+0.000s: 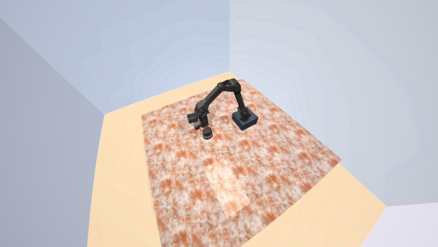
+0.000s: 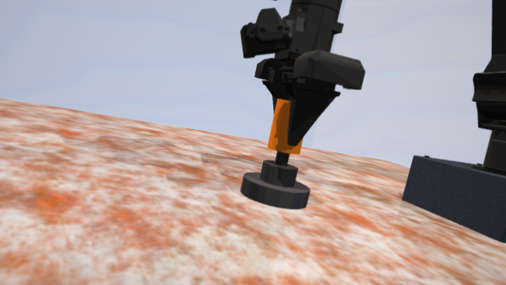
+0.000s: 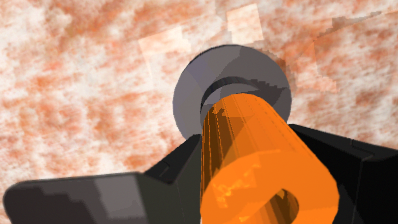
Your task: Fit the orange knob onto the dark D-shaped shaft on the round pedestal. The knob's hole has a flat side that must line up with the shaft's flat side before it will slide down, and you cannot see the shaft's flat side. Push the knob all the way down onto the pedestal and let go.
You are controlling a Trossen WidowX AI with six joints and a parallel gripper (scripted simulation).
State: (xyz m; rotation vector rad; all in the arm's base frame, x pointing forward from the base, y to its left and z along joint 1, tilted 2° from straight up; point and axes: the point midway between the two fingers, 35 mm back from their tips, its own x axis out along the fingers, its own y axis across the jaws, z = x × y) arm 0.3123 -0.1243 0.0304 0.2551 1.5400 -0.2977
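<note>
My gripper tip is 4 cm above the pedestal. Also, from my gripper tip: orange knob (2 cm above).
</note>
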